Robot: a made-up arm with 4 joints.
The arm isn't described. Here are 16 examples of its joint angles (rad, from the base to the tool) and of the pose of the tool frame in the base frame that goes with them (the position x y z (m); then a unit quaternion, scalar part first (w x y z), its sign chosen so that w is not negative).
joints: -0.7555 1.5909 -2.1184 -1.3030
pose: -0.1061 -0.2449 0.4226 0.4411 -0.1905 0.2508 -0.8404
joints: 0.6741 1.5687 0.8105 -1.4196
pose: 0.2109 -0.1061 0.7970 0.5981 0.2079 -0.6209 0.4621
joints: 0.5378 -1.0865 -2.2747 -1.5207
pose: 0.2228 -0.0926 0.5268 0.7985 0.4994 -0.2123 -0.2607
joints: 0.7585 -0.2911 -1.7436 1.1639
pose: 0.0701 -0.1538 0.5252 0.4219 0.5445 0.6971 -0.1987
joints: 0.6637 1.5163 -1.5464 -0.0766
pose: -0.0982 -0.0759 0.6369 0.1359 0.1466 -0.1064 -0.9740
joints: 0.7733 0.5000 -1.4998 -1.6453
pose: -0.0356 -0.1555 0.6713 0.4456 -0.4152 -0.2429 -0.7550
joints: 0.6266 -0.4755 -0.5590 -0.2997
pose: -0.0233 -0.1817 0.6773 0.4869 -0.0066 0.4770 -0.7317
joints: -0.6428 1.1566 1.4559 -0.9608
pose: 0.2433 -0.3628 0.4360 0.4682 0.5845 -0.6506 -0.1257
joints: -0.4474 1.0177 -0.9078 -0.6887
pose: -0.0523 -0.2150 0.5804 0.1109 -0.0812 0.6037 -0.7853
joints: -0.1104 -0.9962 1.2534 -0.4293
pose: 0.1376 -0.2926 0.7681 0.2518 -0.5593 0.6156 -0.4948
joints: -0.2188 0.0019 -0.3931 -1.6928
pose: 0.0102 -0.2908 0.6075 0.6517 -0.3519 0.4237 -0.5215
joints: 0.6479 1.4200 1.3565 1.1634
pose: 0.2565 -0.1837 0.7214 0.8703 -0.2043 0.3920 0.2171
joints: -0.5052 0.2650 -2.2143 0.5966
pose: 0.0952 -0.1331 0.3166 0.2749 0.8077 0.5132 -0.0928
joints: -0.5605 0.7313 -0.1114 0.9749
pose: 0.0597 -0.2190 0.6276 0.5843 -0.2374 -0.5291 0.5677
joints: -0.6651 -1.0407 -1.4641 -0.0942
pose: 0.1200 -0.0800 0.3822 0.4222 0.7106 0.5459 0.1370
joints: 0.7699 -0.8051 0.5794 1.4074
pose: 0.0401 -0.0022 0.8061 0.2226 -0.3379 -0.4149 0.8149
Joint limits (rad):
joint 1: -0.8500..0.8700
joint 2: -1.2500..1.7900
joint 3: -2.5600..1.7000
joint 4: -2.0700..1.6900
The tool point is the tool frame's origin. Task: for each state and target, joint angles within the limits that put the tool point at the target. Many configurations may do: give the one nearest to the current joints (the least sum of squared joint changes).
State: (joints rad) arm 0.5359 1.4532 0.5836 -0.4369
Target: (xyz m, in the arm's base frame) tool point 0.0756 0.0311 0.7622
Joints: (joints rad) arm 0.6961 0.9424 0.0116 -0.4714
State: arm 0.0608 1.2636 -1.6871 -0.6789
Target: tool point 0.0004 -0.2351 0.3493
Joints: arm -0.3460 0.6093 -2.0678 -0.5458
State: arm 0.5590 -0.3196 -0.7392 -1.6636
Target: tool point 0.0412 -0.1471 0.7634
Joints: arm 0.6815 -0.6139 -0.2617 -1.8642
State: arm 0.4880 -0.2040 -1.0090 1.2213
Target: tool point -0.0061 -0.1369 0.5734
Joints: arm 0.5901 -0.1094 -1.2432 1.3491
